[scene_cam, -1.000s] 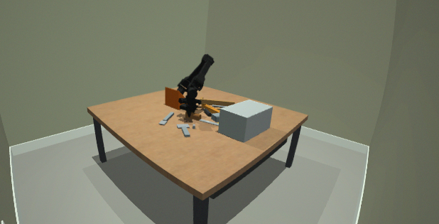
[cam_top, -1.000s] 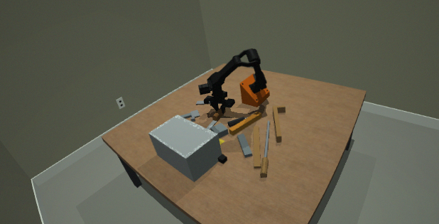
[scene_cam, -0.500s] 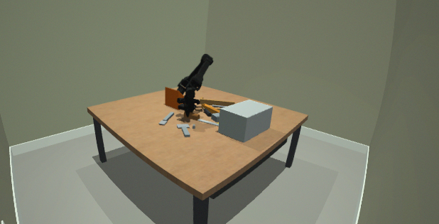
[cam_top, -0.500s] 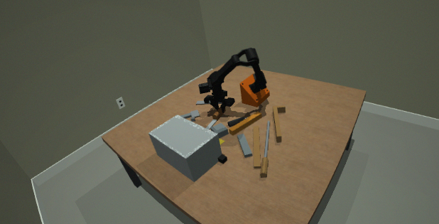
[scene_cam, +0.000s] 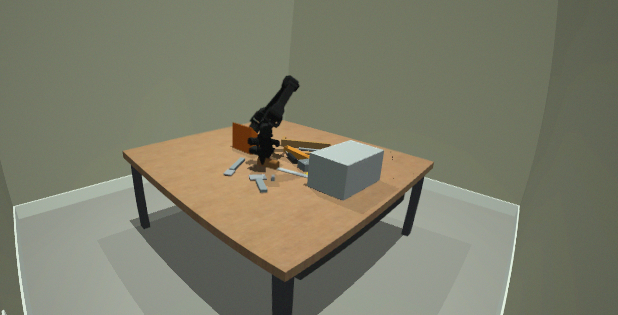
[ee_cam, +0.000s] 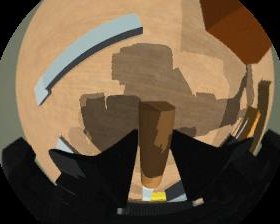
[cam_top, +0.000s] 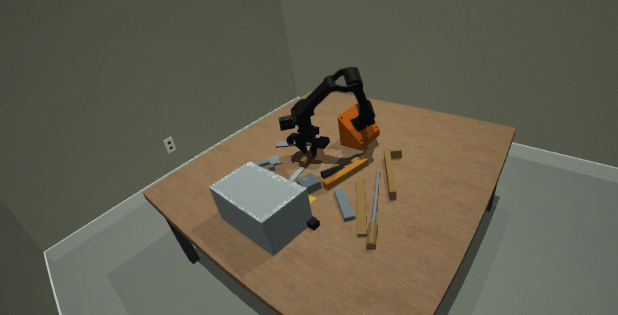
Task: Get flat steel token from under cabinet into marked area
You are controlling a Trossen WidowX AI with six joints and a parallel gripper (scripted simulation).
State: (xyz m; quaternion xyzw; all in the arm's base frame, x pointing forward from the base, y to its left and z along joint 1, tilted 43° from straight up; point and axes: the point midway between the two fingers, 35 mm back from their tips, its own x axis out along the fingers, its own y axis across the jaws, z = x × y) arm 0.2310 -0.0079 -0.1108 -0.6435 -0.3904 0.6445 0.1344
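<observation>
The grey block lies 15 cm to the left of my gripper tip, 14 cm ahead of it and 1 cm above it. The rest, counted from my gripper tip: wooden stick (38 cm to the left, 10 cm ahead); orange bar (22 cm to the left, 1 cm above); grey t-piece (15 cm ahead, 14 cm to the right).
</observation>
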